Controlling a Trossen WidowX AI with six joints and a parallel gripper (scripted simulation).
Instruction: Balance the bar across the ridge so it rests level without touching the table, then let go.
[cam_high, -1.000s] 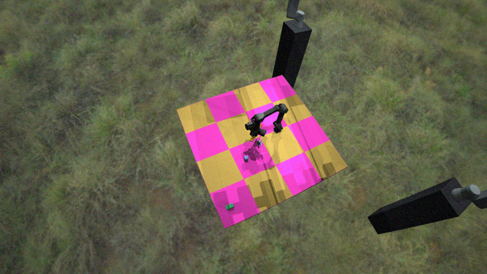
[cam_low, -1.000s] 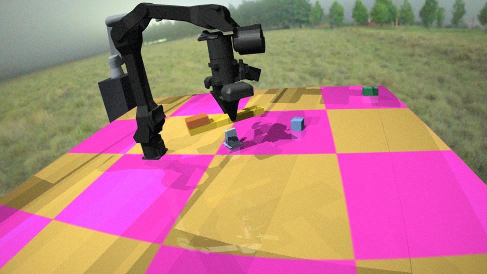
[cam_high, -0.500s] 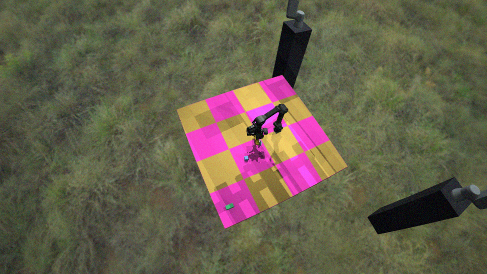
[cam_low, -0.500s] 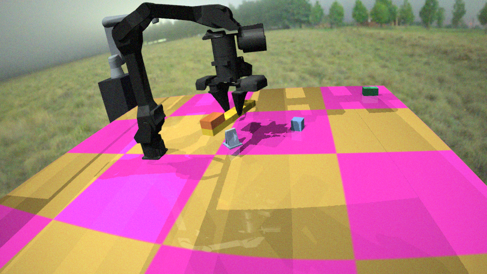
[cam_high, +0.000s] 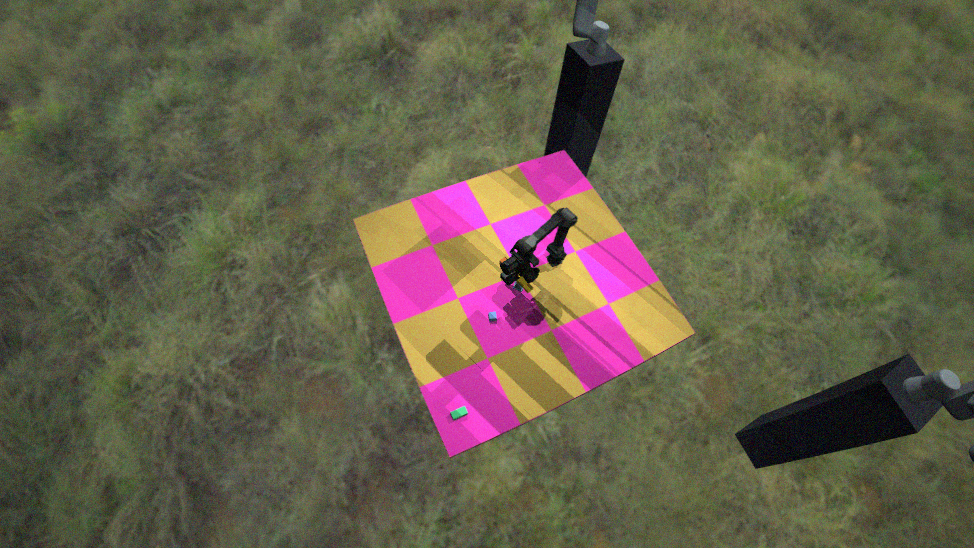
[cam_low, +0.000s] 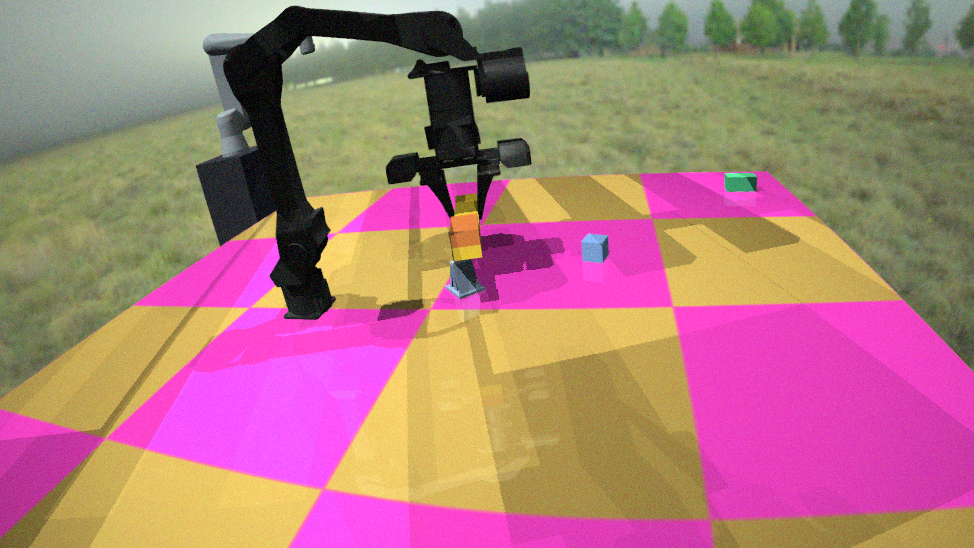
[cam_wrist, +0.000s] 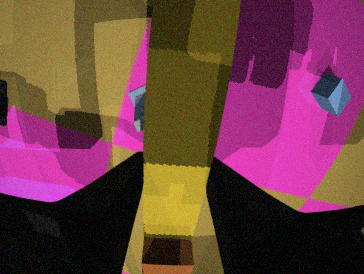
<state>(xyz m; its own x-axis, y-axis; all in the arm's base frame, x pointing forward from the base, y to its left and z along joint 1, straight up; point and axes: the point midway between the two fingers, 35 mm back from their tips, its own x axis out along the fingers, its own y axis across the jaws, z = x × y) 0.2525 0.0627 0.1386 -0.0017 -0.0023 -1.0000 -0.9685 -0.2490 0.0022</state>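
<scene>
Right now the ridge is 6 cm below my gripper tip and 2 cm behind it. From my gripper tip the other things lie so: small blue cube (17 cm ahead, 9 cm to the left, 9 cm below); green block (49 cm ahead, 44 cm to the left, 9 cm below).
</scene>
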